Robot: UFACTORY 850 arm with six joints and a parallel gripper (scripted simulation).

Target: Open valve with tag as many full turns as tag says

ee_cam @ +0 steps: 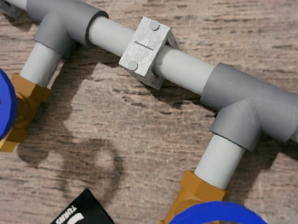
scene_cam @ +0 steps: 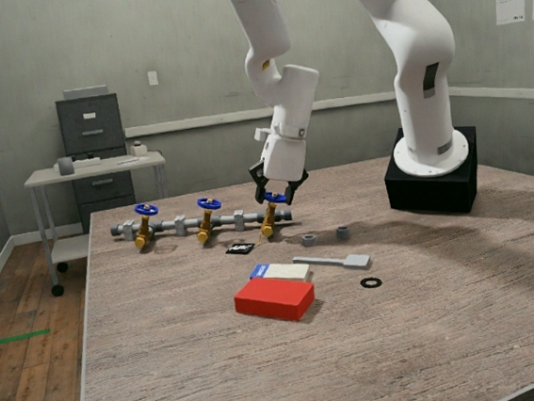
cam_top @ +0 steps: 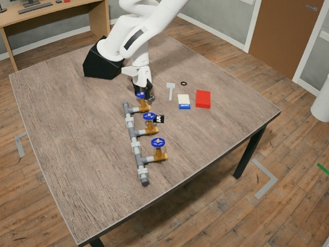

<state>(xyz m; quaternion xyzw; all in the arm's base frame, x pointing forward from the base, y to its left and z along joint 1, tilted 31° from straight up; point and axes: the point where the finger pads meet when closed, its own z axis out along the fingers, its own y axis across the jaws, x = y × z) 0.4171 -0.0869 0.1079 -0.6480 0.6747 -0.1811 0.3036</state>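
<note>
Right now my hand is 90 mm to the right of the grey hex nut, 90 mm above it and 50 mm past it. Also, from my hand: grey cap: 130 mm behind, 100 mm below, 90 mm to the left; grey t-shaped tool: 230 mm to the left, 100 mm below, 50 mm behind; black tag: 100 mm below, 100 mm ahead, 40 mm to the left.
</note>
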